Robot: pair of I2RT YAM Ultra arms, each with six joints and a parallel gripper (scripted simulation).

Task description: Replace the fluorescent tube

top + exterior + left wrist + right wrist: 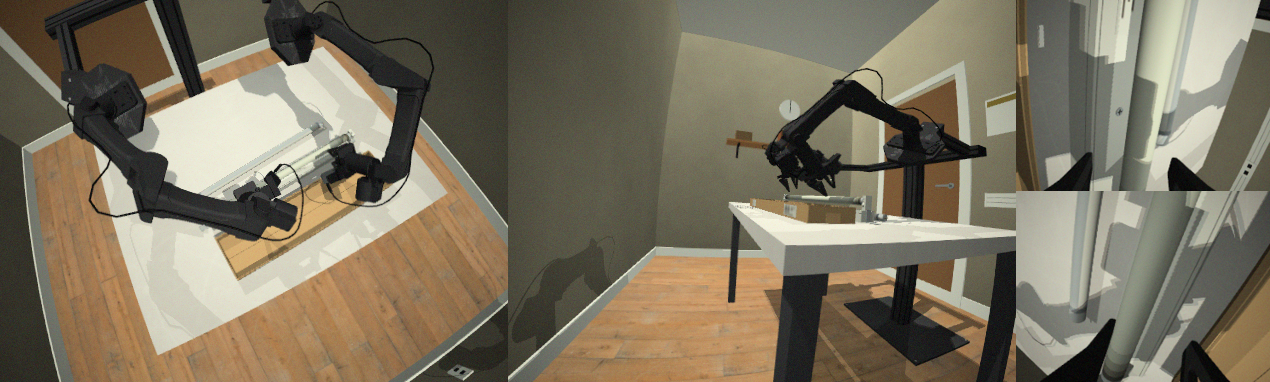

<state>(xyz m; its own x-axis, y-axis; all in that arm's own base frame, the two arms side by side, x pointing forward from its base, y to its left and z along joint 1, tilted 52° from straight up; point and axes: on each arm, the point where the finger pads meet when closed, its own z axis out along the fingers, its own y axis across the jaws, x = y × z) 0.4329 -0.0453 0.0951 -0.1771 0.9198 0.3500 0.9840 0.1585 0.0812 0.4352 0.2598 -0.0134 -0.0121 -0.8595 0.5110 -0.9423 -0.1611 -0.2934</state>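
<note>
Now: left hand 4 cm past the old fluorescent tube, 17 cm to the left of it and 3 cm above it. The rest, counted from my left hand: LED tube 15 cm behind, 19 cm to the right, 9 cm below; brown carton 12 cm ahead, 15 cm to the right, 8 cm below.
</note>
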